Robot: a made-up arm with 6 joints.
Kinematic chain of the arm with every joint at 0, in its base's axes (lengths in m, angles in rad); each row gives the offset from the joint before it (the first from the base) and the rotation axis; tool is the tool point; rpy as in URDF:
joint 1: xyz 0 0 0.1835 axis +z
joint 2: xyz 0 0 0 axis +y
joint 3: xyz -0.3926 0 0.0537 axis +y
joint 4: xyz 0.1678 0 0.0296 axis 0.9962 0 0.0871
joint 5: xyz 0 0 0 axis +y
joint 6: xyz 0.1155 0 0.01 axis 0.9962 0 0.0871
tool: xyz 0 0 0 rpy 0 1.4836 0
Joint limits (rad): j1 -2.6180..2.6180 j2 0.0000..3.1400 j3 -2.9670..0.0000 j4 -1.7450..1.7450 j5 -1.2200..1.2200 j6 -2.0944..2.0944
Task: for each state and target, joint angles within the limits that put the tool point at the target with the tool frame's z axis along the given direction. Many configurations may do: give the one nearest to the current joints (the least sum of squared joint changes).
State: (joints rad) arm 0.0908 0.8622 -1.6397 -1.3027 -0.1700 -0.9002
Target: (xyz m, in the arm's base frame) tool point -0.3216 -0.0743 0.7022 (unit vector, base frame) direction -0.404 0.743 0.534
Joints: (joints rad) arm 0.5283 0.7037 -2.4196 -1.7439 -1.0314 -0.9002
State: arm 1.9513 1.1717 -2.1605 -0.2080 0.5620 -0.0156
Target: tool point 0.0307 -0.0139 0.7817 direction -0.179 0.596 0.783
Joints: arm 2.1249 0.9778 -1.9038 -1.0359 0.1887 -0.0157
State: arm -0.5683 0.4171 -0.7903 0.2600 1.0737 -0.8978
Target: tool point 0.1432 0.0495 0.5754 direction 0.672 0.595 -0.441
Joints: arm -0.2903 1.2003 -1.3709 0.9483 1.2181 -0.8978
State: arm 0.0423 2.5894 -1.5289 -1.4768 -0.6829 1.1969
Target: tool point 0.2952 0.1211 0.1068 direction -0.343 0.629 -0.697
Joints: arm 0.1430 2.5520 -0.7022 -1.7368 -0.7493 1.1969
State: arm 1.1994 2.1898 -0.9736 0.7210 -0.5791 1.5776
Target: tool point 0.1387 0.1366 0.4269 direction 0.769 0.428 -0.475
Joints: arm 1.0521 1.3314 -0.5609 1.3403 -0.4871 1.5776
